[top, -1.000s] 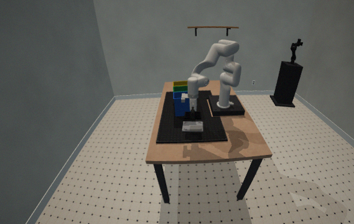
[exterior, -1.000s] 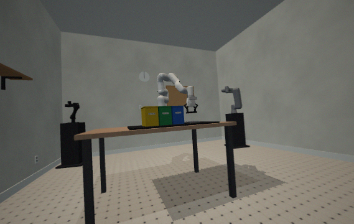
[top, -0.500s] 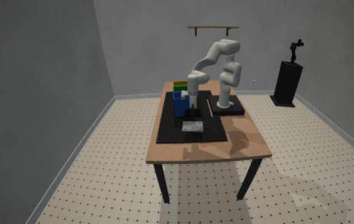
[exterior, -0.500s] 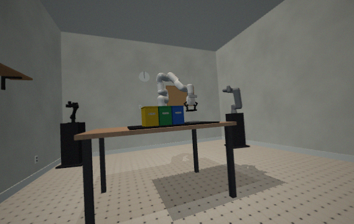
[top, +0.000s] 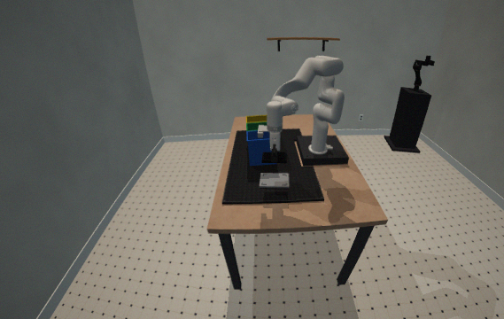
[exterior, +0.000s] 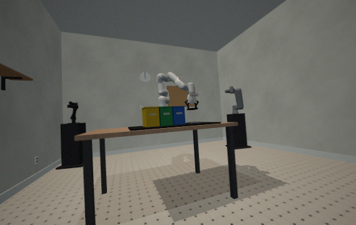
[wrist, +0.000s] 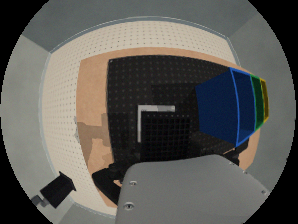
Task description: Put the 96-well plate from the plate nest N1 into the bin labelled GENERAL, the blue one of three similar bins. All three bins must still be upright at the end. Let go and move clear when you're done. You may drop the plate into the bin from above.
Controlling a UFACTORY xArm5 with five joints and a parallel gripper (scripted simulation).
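My hand is 110 mm short of the blue general bin, 210 mm to the left of it and 80 mm above it. Also, from my hand: 96-well plate: 10 mm below; then grey plate nest: 160 mm below; then green bin: 140 mm ahead, 330 mm to the right, 80 mm below.
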